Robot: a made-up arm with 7 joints.
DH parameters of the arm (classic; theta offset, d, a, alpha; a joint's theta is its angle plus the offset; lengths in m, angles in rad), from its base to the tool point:
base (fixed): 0 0.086 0.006 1.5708
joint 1: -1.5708 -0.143 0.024 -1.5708
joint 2: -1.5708 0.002 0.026 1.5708
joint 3: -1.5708 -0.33 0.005 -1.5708
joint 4: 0 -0.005 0.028 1.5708
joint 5: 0 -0.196 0.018 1.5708
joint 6: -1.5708 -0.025 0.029 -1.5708
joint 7: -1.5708 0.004 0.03 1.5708
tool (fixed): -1.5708 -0.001 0 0
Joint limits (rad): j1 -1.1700..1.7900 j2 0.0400..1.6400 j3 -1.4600..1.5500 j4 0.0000..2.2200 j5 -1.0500..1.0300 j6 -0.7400..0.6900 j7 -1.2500..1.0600
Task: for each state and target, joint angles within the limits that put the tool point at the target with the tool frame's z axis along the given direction. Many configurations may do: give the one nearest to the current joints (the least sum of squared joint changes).
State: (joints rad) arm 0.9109 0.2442 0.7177 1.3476 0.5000 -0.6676 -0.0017
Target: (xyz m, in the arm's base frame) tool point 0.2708 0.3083 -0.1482 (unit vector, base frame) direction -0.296 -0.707 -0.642
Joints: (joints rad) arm 0.3573 0.1469 0.7308 1.8570 0.6027 -0.2412 -0.1289
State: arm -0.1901 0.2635 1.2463 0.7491 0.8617 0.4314 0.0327
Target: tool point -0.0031 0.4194 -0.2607 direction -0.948 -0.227 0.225
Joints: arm -0.4587 0.3735 1.0382 1.6214 1.0300 0.6247 0.4291
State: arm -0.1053 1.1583 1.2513 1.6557 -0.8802 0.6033 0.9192
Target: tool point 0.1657 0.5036 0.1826 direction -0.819 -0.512 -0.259
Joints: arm -0.2358 1.5062 0.8803 1.7239 -0.7400 0.3421 0.6468
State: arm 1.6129 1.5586 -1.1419 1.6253 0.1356 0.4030 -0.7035
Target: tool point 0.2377 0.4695 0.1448 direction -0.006 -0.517 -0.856
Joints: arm 1.3765 1.5715 -0.9373 1.7988 0.4419 0.6900 -1.2500
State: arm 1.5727 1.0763 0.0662 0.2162 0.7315 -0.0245 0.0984
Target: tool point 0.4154 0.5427 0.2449 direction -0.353 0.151 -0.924
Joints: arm 1.7701 0.8415 0.0235 0.4445 0.8423 -0.0746 0.9618
